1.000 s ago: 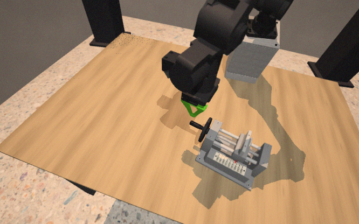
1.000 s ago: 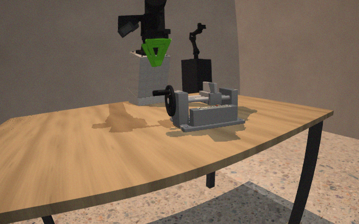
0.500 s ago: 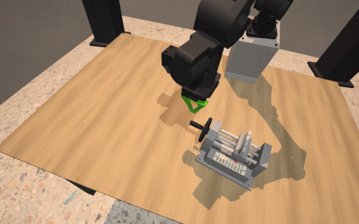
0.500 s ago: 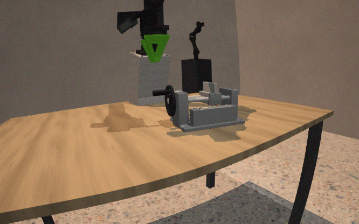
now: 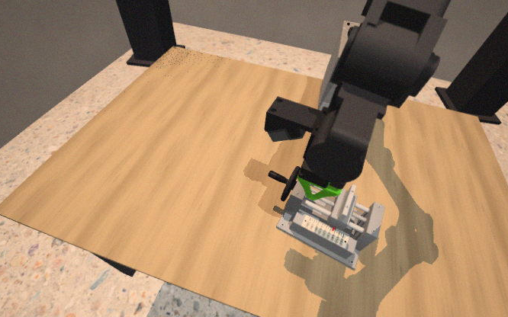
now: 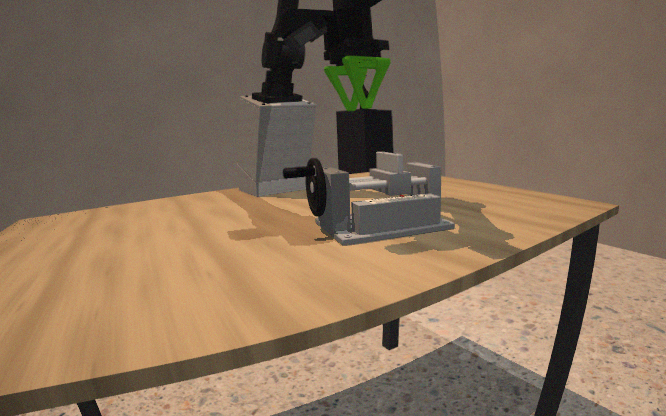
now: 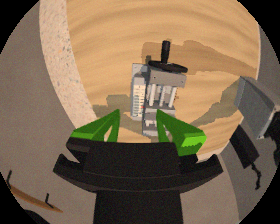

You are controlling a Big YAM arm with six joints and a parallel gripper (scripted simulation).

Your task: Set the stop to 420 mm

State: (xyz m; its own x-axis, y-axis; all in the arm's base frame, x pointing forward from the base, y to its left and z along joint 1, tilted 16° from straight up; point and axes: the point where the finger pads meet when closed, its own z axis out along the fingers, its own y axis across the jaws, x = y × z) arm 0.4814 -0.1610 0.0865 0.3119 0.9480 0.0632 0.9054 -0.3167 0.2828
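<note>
Right now my hand is 70 mm past the black handwheel, 40 mm to the left of it and 110 mm above it. Also, from my hand: sliding stop block 20 mm behind, 90 mm to the left, 110 mm below.
</note>
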